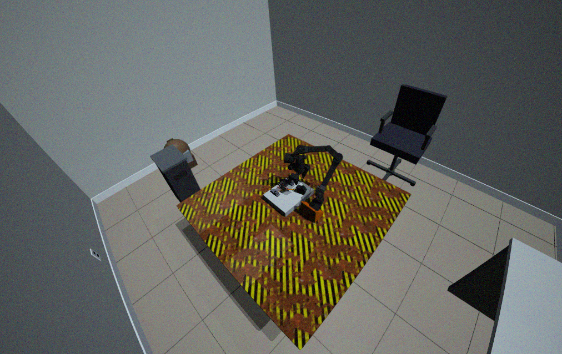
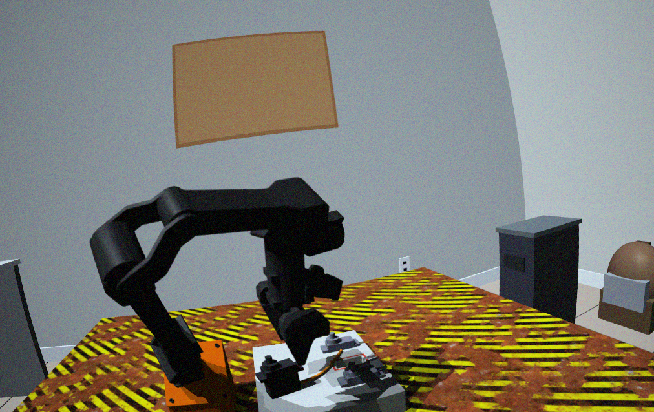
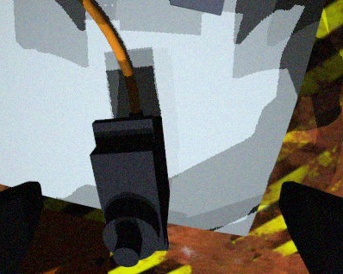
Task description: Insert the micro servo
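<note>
My gripper tip is now 110 mm above the white deck, 70 mm to the right of it and 10 mm short of it.
</note>
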